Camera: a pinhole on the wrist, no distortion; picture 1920 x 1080 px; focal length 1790.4 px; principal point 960.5 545.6 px. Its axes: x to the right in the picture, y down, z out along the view. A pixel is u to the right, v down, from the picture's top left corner.
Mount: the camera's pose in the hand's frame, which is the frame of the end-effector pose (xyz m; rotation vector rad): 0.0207 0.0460 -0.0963 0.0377 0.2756 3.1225
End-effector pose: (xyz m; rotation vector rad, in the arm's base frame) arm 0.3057 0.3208 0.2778 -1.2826 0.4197 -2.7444
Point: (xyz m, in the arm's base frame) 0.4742 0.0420 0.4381
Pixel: 821.2 103.8
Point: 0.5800 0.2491 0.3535
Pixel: 1646.6 918.7
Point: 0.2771 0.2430 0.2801
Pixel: 741.2 312.2
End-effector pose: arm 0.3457 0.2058 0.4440 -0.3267 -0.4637 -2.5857
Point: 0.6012 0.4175 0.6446
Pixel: outside the picture
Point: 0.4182 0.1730 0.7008
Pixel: 947.1 407.1
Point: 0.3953 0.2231 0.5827
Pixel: 1213.2 856.2
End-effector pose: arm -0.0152 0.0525 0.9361 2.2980 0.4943 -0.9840
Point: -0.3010 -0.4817 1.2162
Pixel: outside the picture
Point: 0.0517 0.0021 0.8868
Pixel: 197.8 707.0
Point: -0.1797 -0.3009 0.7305
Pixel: 1046.6 660.7
